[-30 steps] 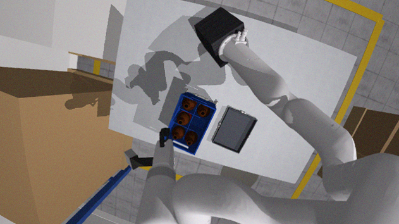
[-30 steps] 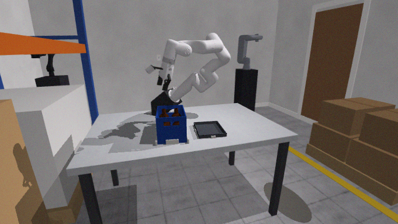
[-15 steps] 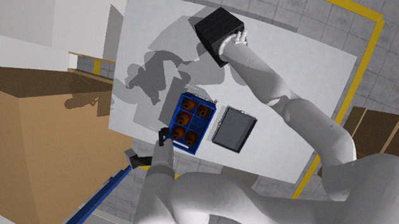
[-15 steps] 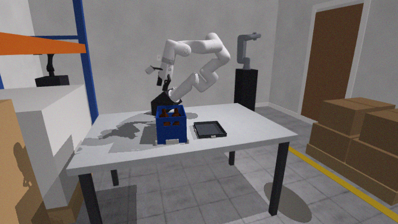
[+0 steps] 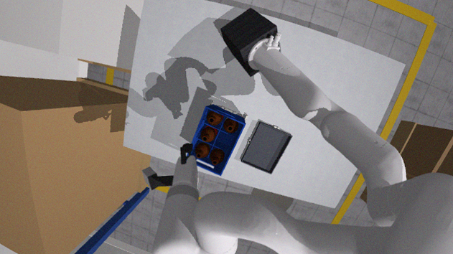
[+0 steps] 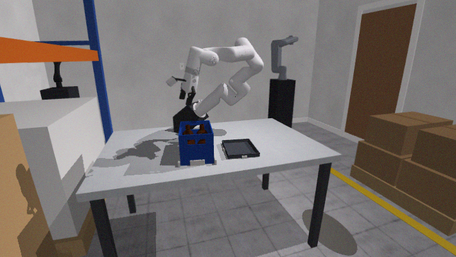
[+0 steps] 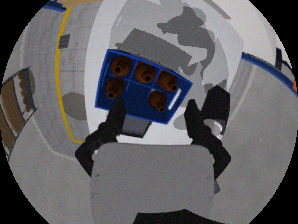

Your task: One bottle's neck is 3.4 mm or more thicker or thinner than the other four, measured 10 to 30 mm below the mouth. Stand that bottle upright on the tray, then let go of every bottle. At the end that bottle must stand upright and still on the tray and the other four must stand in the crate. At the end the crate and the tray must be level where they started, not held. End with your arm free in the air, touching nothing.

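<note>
My gripper is now 25 cm above the blue crate, 5 cm to the right of it and 2 cm past it. Also, from my hand: dark tray (32 cm to the left, 32 cm below, 3 cm behind); glass bottle (25 cm below, 11 cm behind, 1 cm to the left).
</note>
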